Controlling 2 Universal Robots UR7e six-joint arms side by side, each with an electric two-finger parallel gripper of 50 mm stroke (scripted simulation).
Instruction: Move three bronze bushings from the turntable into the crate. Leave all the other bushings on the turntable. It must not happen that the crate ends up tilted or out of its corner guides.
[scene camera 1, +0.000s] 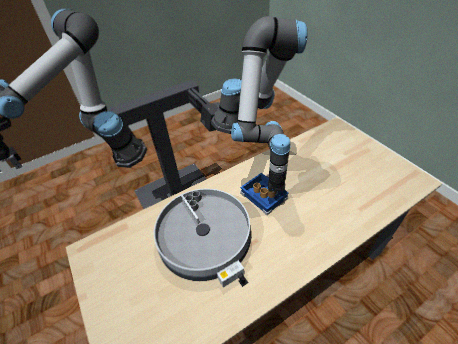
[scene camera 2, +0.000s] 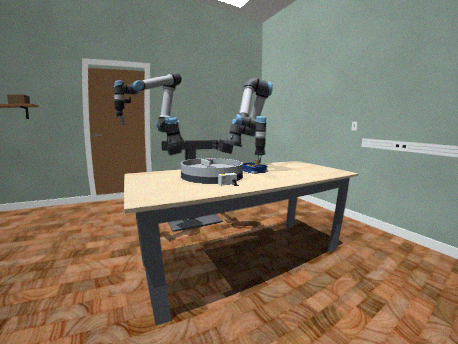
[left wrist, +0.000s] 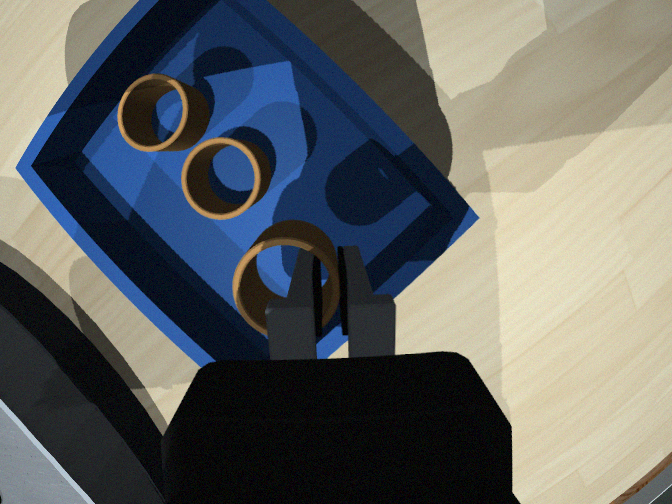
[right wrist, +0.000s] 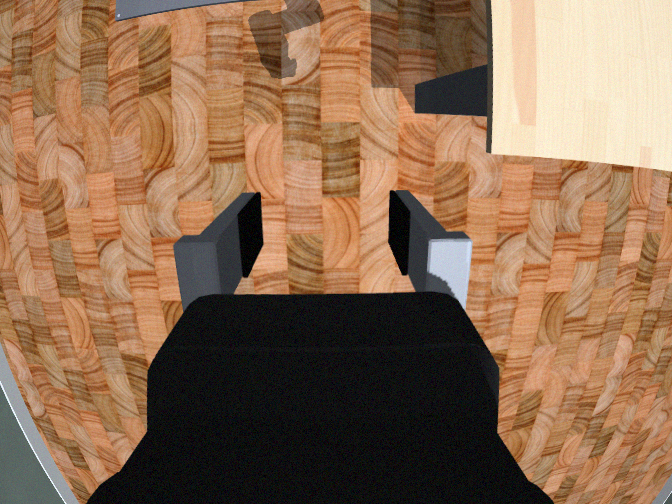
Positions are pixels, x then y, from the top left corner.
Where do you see a bronze bushing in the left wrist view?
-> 194, 178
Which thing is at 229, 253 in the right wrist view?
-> My right gripper.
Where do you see a blue crate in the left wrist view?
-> At 338, 161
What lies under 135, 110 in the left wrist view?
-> A bronze bushing.
